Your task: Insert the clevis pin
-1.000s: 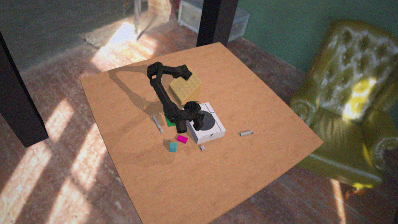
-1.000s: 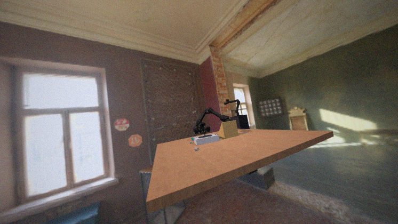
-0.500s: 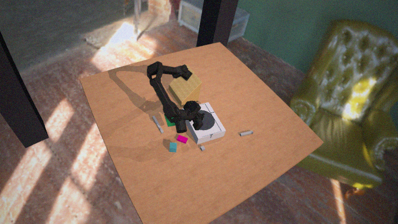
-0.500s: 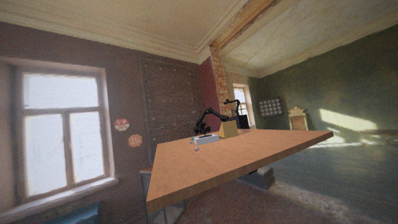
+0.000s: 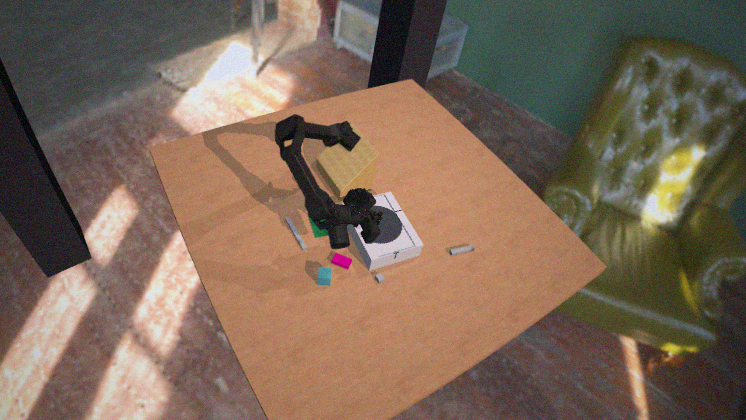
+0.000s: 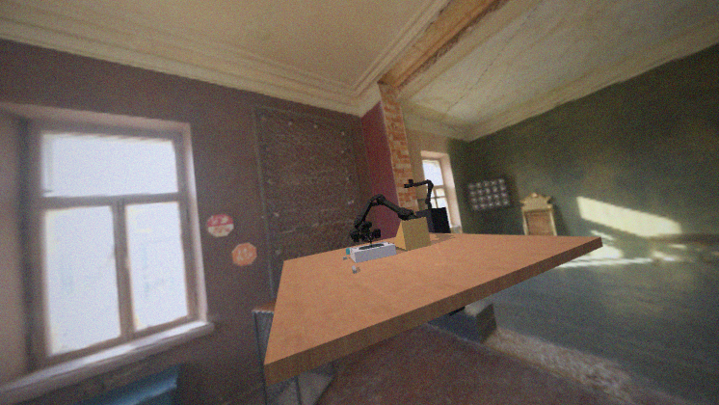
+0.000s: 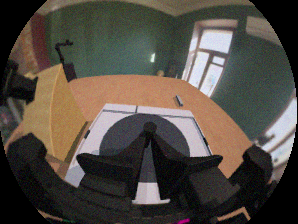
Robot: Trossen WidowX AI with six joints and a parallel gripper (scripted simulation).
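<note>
Now: the dark clevis pin 10 mm below my gripper tip. From my gripper tip the other things lie so: dark grey disc: 30 mm below; then magenta block: 170 mm to the right, 80 mm below, 30 mm ahead; then rimmed tray: 40 mm below, 10 mm ahead.
</note>
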